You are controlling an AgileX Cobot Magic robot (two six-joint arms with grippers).
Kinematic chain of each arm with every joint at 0, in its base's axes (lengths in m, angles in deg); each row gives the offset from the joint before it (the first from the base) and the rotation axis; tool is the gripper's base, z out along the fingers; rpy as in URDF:
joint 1: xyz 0 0 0.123 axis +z
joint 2: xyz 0 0 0 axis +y
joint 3: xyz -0.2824 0 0.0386 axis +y
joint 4: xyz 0.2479 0 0.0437 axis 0.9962 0 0.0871
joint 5: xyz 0 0 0 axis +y
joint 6: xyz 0.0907 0 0.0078 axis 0.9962 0 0.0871
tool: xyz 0 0 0 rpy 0 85 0
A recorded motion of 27 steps. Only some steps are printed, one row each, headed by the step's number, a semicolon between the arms.
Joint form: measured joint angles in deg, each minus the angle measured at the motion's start. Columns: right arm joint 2, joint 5, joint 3, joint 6, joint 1, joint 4; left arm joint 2, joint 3, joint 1, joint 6, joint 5, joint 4.
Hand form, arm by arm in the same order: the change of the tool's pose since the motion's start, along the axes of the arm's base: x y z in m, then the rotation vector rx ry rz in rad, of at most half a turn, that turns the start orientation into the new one. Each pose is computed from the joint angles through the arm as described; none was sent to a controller.
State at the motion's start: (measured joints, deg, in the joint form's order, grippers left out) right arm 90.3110 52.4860 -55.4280 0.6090 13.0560 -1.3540; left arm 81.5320 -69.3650 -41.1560 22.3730 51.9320 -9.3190
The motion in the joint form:
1: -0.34 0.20 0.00 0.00 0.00 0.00; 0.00 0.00 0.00 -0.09 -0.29 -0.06
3: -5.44 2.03 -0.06 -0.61 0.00 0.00; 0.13 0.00 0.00 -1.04 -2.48 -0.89
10: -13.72 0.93 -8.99 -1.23 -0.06 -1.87; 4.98 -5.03 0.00 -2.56 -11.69 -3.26
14: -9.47 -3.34 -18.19 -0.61 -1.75 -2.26; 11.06 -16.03 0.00 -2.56 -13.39 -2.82
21: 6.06 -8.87 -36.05 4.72 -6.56 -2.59; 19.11 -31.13 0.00 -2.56 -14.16 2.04
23: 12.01 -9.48 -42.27 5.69 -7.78 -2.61; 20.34 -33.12 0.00 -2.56 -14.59 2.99
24: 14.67 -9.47 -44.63 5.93 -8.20 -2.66; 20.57 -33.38 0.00 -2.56 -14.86 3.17
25: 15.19 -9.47 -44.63 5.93 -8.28 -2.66; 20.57 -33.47 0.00 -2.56 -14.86 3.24
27: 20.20 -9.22 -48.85 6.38 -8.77 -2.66; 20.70 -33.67 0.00 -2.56 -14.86 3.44
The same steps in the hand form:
1: -0.0008 -0.0002 0.0016 0.0005 -0.0024 -0.0001; 0.0003 -0.0003 0.0002 -0.0045 -0.0025 0.0023
3: -0.0121 -0.0028 0.0258 0.0116 -0.0593 0.0098; 0.0024 -0.0030 0.0016 -0.0432 -0.0127 0.0244
10: -0.0113 -0.0054 0.1088 0.0483 -0.3782 0.0292; 0.0291 -0.0271 0.0110 -0.1873 -0.0954 0.0808
14: 0.0227 -0.0069 0.1400 0.0731 -0.5372 -0.0064; 0.0576 -0.0508 0.0362 -0.2602 -0.1848 0.0812
21: 0.1108 -0.0223 0.1501 0.1115 -0.6722 -0.1659; 0.0930 -0.0752 0.0661 -0.2921 -0.3419 0.0672
23: 0.1405 -0.0278 0.1436 0.1151 -0.6880 -0.2007; 0.0983 -0.0786 0.0689 -0.2941 -0.3684 0.0660
24: 0.1528 -0.0298 0.1371 0.1127 -0.6832 -0.2113; 0.0994 -0.0793 0.0690 -0.2953 -0.3744 0.0662
25: 0.1549 -0.0303 0.1332 0.1105 -0.6743 -0.2128; 0.0995 -0.0792 0.0695 -0.2954 -0.3764 0.0660
27: 0.1766 -0.0323 0.1177 0.1077 -0.6568 -0.2287; 0.1000 -0.0795 0.0697 -0.2937 -0.3797 0.0655

